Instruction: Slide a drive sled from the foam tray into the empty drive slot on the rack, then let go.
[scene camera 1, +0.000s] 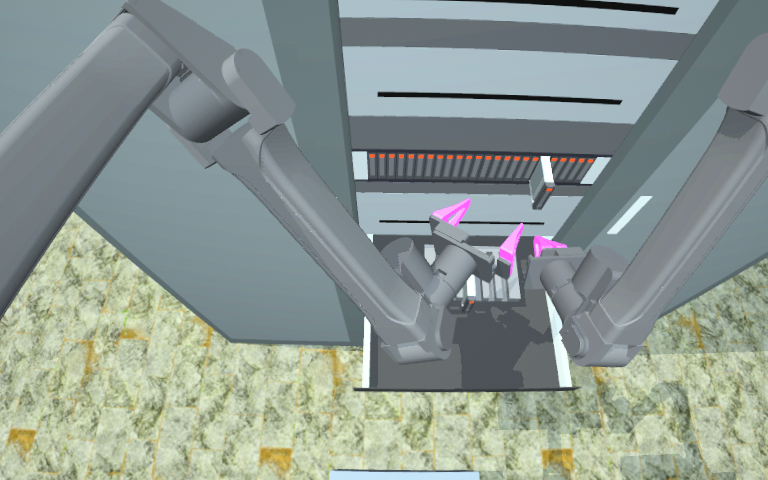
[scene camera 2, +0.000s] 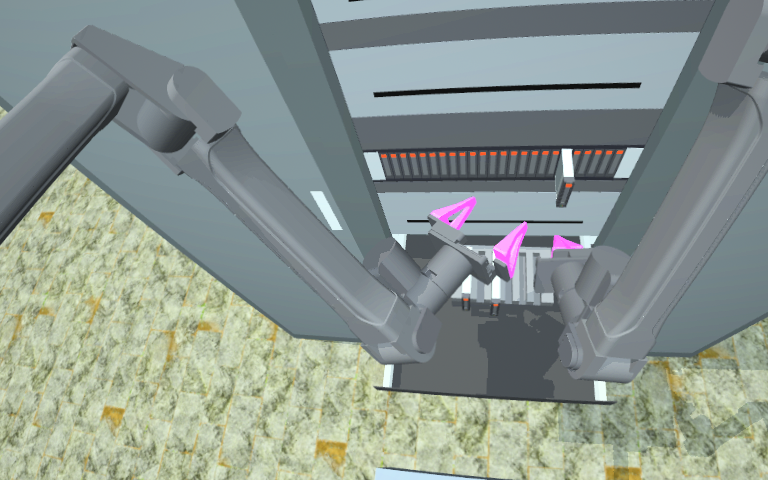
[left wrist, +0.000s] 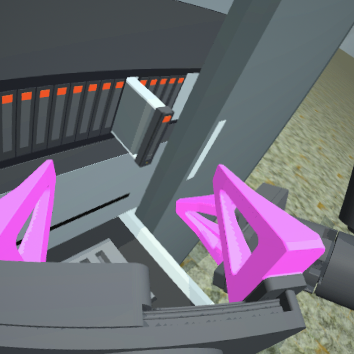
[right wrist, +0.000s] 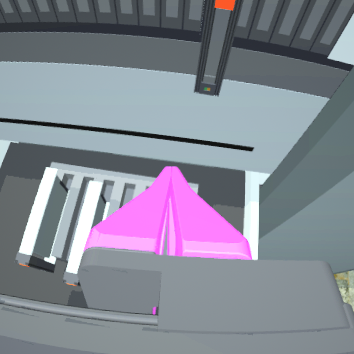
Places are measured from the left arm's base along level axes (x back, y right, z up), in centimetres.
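Where they show: left gripper, fingertip midpoint: (scene camera 1: 495, 212) (scene camera 2: 499, 211) (left wrist: 136, 169); right gripper, fingertip midpoint: (scene camera 1: 536, 238) (scene camera 2: 556, 238) (left wrist: 176, 205) (right wrist: 170, 175).
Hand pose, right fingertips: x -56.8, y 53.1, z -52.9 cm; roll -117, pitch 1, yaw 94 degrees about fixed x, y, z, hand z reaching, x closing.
After its pixels a point has its place.
A drive sled (scene camera 1: 542, 195) @[x -63.5, y 54.0, z -48.7 cm] (scene camera 2: 565, 169) @[x -66.1, y 54.2, z -46.1 cm] (left wrist: 134, 117) @[x -67.0, y 53.9, z -49.0 cm] (right wrist: 214, 60) @[x -63.5, y 54.7, z -50.7 cm] with a white top edge and an orange tab sits partway in a slot toward the right end of the rack's drive row (scene camera 1: 453, 166) @[x -70.1, y 38.2, z -49.3 cm] (scene camera 2: 470, 164) @[x -70.0, y 38.5, z -49.4 cm], its front sticking out. Two more sleds (right wrist: 37, 215) @[x -57.1, y 38.1, z -69.1 cm] (right wrist: 84, 230) @[x -56.4, y 44.0, z -69.2 cm] stand in the grey foam tray (scene camera 1: 514, 285) @[x -56.3, y 55.0, z -74.6 cm] (right wrist: 124, 176) @[x -65.8, y 46.0, z -74.6 cm] below. My right gripper (right wrist: 170, 175) @[x -56.8, y 53.1, z -52.9 cm] (left wrist: 176, 205) @[x -56.8, y 53.1, z -52.9 cm] is shut and empty, below the protruding sled; the arm partly hides its fingers in the scene views. My left gripper (scene camera 1: 495, 212) @[x -56.0, y 43.0, z -43.0 cm] (scene camera 2: 500, 211) @[x -56.0, y 43.0, z -43.0 cm] (left wrist: 136, 169) @[x -56.0, y 43.0, z -43.0 cm] is open and empty, above the foam tray and left of the protruding sled.
The foam tray lies in a pulled-out dark drawer (scene camera 1: 419, 376) @[x -37.0, y 33.3, z -80.1 cm] with pale side rails (scene camera 1: 560, 350) @[x -41.9, y 64.3, z -77.0 cm]. Rack posts (scene camera 1: 317, 113) @[x -68.2, y 14.7, z -33.9 cm] (left wrist: 220, 65) @[x -68.2, y 68.8, z -43.1 cm] stand on both sides. The two grippers are close together, the left one's nearer finger beside the right one.
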